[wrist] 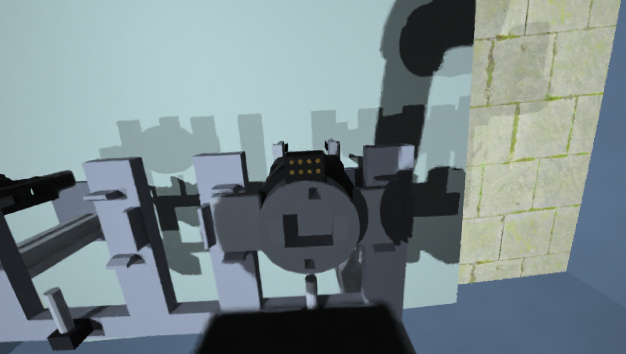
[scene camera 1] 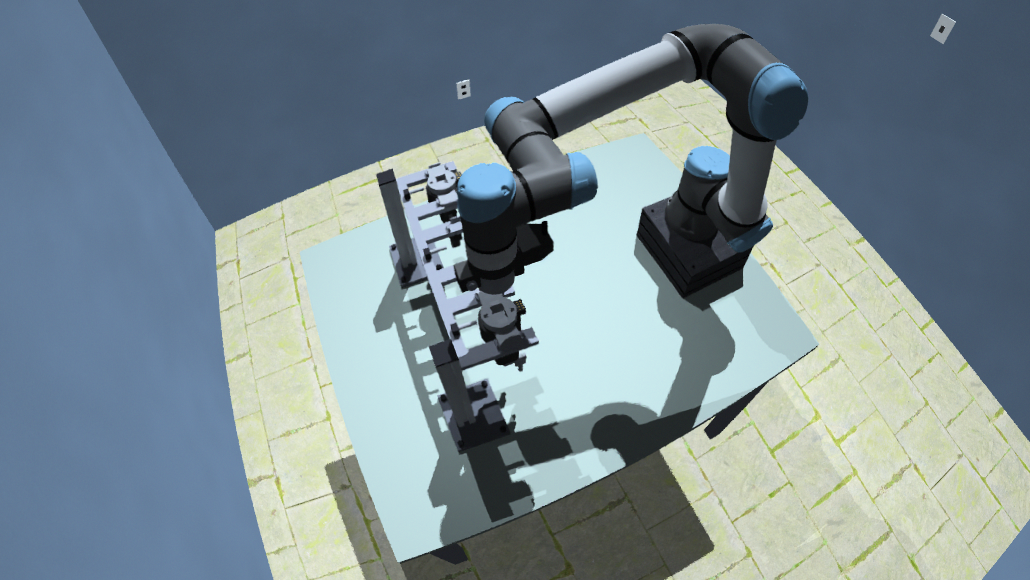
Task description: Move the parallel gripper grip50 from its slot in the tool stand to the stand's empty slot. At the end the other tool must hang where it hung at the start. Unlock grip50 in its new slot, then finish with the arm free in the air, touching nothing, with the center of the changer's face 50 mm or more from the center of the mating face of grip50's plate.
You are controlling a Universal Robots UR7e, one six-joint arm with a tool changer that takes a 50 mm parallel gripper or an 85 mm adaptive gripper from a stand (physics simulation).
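Pixels of known places: arm's base at its link origin: point(scene camera 1: 692, 217).
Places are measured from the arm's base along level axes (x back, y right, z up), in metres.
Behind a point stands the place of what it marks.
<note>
The parallel gripper grip50 point(scene camera 1: 514, 359) @[x -0.560, y -0.283, z 0.067 m] point(wrist: 306, 148) @[x -0.529, y -0.243, z 0.177 m] hangs in the stand's near end slot, at the right in the wrist view. Its two fingers stand apart with nothing between them. Its round grey plate point(scene camera 1: 498, 314) @[x -0.575, y -0.244, z 0.177 m] point(wrist: 273, 225) @[x -0.572, y -0.225, z 0.189 m] faces up between two support arms; the gold contacts show beside it. The arm's changer is off the plate and above it; its face is hidden. The other tool point(scene camera 1: 440, 180) @[x -0.609, y 0.124, z 0.177 m] hangs in the far end slot. The middle slot is empty, partly hidden by the wrist in the scene view. The lock state does not show.
The tool stand point(scene camera 1: 393, 216) @[x -0.731, y 0.131, z 0.095 m] point(wrist: 232, 170) @[x -0.544, y -0.197, z 0.171 m] has upright posts and forward support arms with small pegs. The robot base point(scene camera 1: 691, 248) @[x -0.049, y -0.089, z -0.008 m] stands on the table point(scene camera 1: 598, 288) @[x -0.288, y -0.068, z -0.111 m] point(wrist: 200, 60) @[x -0.431, y -0.065, z -0.111 m]. A dark part point(wrist: 40, 189) @[x -0.600, y 0.048, z 0.067 m] at the left edge of the wrist view is unclear.
</note>
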